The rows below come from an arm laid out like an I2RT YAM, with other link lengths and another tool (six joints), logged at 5 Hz.
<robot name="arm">
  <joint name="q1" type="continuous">
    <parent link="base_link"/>
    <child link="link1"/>
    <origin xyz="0 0 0.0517"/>
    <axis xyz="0 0 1"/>
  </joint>
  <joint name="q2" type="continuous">
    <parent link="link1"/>
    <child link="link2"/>
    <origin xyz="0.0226 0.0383 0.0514"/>
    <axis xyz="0 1 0"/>
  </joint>
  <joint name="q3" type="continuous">
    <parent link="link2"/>
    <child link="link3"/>
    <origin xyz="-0.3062 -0.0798 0"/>
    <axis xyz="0 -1 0"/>
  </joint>
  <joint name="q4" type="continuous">
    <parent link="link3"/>
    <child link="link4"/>
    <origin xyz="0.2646 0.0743 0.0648"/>
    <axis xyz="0 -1 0"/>
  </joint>
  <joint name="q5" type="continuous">
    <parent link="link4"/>
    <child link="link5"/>
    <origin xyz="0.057 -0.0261 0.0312"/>
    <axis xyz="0 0 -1"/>
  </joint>
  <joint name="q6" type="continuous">
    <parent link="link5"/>
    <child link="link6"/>
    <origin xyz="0.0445 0 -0.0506"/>
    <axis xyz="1 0 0"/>
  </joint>
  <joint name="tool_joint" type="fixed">
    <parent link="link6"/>
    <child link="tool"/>
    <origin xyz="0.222 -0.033 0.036" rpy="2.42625 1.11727 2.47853"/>
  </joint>
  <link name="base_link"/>
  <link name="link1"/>
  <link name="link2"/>
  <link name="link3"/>
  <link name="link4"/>
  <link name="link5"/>
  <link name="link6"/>
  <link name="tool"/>
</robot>
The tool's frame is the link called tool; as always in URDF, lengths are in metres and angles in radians. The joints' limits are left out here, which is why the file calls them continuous.
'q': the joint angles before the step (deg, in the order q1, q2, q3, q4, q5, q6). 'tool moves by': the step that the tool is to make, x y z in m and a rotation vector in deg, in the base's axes. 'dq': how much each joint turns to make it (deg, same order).
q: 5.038, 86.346, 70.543, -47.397, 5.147, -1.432
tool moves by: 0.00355, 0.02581, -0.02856, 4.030, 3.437, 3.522
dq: -0.088, 3.649, -0.089, 0.722, -5.442, -1.421
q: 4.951, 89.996, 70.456, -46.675, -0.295, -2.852
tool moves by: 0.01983, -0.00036, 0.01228, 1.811, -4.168, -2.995
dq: 0.021, -0.022, 0.240, 4.065, 0.022, 3.343
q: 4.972, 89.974, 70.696, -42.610, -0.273, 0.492
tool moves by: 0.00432, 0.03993, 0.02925, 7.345, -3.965, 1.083
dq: 2.011, -2.886, 0.786, 1.269, -5.464, 4.306
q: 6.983, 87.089, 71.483, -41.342, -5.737, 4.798
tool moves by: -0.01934, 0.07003, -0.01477, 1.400, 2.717, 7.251
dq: 8.525, 1.136, -0.373, -0.655, -0.940, 2.098
